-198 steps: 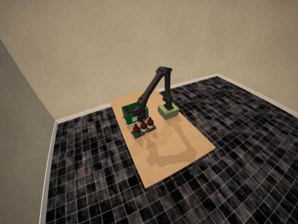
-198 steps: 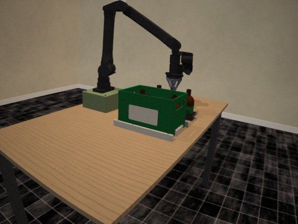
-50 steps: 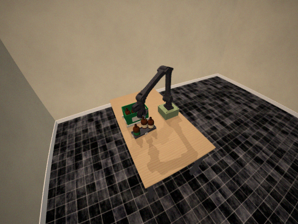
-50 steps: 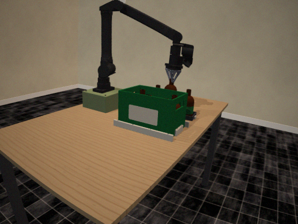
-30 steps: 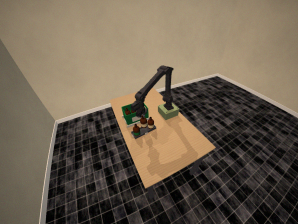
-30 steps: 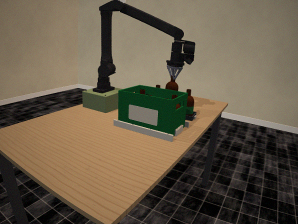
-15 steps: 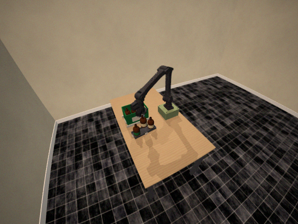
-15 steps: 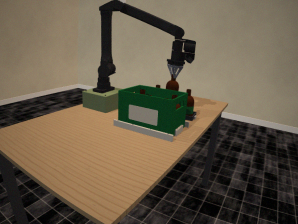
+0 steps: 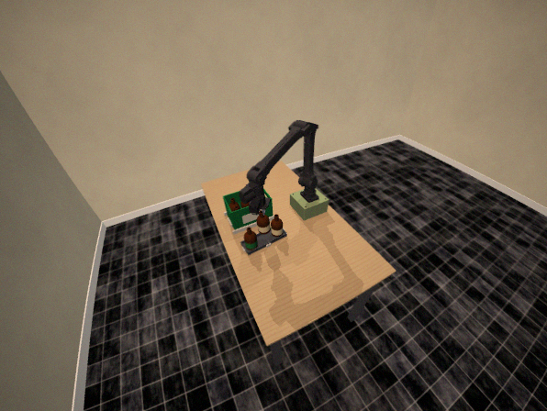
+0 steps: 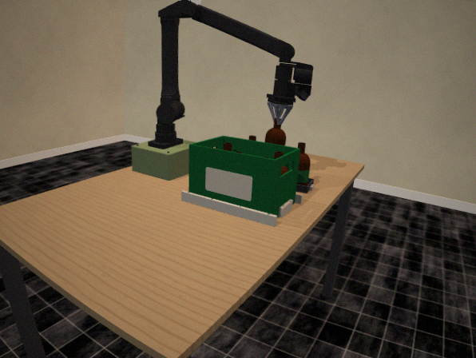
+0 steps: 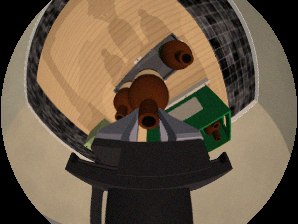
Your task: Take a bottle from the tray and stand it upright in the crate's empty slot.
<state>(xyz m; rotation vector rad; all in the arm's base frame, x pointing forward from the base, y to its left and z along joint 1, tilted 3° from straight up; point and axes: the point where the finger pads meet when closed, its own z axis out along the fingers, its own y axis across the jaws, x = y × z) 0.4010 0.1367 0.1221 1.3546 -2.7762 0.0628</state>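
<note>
The brown bottle lies 6 cm below my hand. Also, from my hand: green crate (24 cm to the right, 14 cm below, 1 cm ahead); dark tray (21 cm below).
</note>
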